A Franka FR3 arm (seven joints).
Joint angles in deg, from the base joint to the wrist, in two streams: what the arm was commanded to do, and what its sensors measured. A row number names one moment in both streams.
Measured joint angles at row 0: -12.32, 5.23, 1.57, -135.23, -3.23, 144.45, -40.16
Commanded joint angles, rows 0 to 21: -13.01, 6.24, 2.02, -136.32, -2.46, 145.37, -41.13; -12.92, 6.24, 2.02, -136.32, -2.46, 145.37, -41.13; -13.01, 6.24, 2.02, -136.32, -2.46, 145.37, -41.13; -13.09, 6.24, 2.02, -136.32, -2.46, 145.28, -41.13; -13.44, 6.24, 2.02, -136.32, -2.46, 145.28, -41.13; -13.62, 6.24, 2.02, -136.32, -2.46, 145.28, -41.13; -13.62, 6.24, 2.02, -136.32, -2.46, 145.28, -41.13; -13.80, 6.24, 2.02, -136.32, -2.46, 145.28, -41.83; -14.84, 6.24, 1.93, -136.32, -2.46, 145.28, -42.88; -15.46, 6.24, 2.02, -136.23, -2.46, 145.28, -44.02; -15.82, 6.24, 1.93, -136.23, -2.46, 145.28, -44.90; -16.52, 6.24, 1.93, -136.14, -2.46, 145.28, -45.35; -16.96, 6.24, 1.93, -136.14, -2.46, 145.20, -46.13; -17.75, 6.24, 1.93, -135.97, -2.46, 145.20, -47.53; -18.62, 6.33, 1.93, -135.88, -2.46, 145.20, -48.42; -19.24, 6.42, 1.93, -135.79, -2.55, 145.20, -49.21; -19.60, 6.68, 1.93, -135.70, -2.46, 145.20, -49.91; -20.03, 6.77, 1.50, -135.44, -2.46, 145.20, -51.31; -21.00, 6.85, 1.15, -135.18, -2.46, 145.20, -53.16; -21.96, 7.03, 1.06, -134.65, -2.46, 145.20, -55.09; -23.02, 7.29, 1.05, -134.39, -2.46, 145.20, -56.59; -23.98, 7.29, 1.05, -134.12, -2.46, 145.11, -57.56
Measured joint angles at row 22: -20.31, 5.24, 1.26, -134.70, -3.23, 145.39, -52.65
